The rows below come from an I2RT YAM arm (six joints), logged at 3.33 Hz.
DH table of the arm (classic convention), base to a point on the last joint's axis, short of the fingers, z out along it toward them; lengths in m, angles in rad. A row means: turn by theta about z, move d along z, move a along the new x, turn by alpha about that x. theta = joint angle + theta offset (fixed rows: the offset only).
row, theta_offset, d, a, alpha
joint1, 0, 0.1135, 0.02, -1.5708
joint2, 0, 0, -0.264, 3.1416
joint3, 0.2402, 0, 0.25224, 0
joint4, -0.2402, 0, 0.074, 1.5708
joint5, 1.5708, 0, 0, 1.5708
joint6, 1.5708, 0.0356, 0, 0
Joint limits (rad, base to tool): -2.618..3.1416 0..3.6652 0..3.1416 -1.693..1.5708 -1.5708..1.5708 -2.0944..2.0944
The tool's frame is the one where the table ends.
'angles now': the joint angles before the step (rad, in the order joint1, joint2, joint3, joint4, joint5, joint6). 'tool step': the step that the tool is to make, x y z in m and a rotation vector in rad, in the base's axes. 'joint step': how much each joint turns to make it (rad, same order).
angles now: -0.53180 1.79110 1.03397 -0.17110 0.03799 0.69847
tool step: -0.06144 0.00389 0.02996 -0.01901 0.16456 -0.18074
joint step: -0.07338 -0.21431 -0.07791 -0.26868 0.14615 0.03334
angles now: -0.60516 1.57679 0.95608 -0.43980 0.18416 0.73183
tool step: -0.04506 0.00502 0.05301 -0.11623 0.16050 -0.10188
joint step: -0.05587 -0.18624 0.05252 -0.28597 0.18832 -0.04919
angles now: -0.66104 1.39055 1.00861 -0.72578 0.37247 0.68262
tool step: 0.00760 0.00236 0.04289 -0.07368 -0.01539 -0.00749
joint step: 0.03115 -0.01067 0.14853 -0.10717 0.06193 0.01173
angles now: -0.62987 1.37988 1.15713 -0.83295 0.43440 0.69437
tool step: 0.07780 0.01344 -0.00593 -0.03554 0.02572 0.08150
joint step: 0.17917 0.23325 0.19428 0.00155 0.08498 0.07319
